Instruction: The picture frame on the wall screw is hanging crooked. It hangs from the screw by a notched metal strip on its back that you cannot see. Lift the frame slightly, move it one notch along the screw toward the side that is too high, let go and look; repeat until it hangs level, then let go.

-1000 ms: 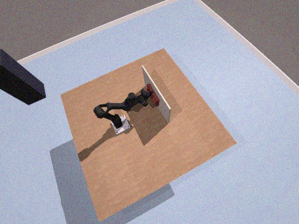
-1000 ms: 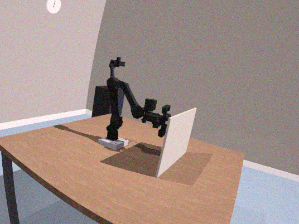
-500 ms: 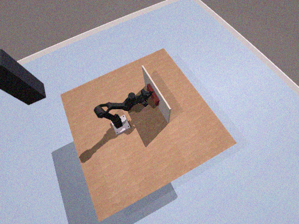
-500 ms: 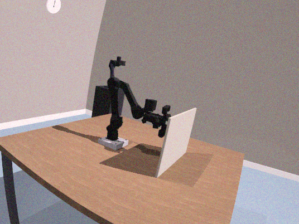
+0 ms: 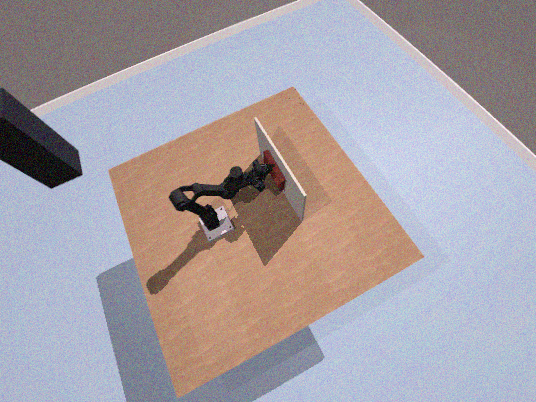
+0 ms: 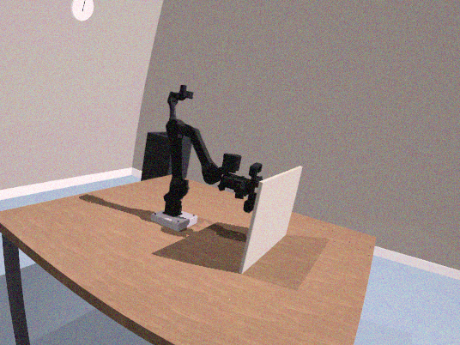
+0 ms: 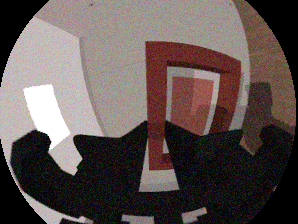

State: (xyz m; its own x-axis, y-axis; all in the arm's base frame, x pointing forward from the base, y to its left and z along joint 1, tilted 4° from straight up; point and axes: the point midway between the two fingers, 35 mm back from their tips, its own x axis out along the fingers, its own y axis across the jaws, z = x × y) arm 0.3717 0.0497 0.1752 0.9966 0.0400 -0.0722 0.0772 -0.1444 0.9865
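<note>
Now: the picture frame 10 mm ahead of my gripper tip, 10 mm to the left of it and 50 mm below it. The rest, counted from my gripper tip: white wall panel (20 mm ahead, 70 mm below).
</note>
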